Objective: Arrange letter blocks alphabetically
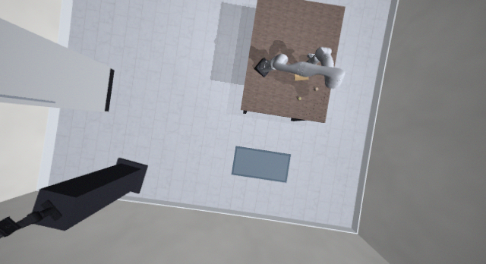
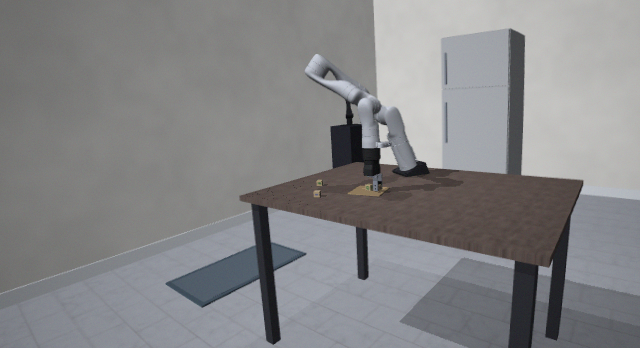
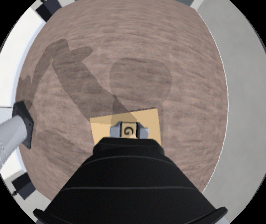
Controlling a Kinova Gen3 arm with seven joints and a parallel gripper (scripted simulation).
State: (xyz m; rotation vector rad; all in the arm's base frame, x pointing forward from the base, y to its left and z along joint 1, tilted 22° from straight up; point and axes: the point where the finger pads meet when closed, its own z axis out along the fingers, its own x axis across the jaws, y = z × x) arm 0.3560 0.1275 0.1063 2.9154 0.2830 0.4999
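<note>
The mat lies 1 cm ahead of my hand, 4 cm to the right of it and 3 cm below it. From my hand the other things lie so: tan block: 20 cm ahead, 16 cm to the right, 2 cm below.
</note>
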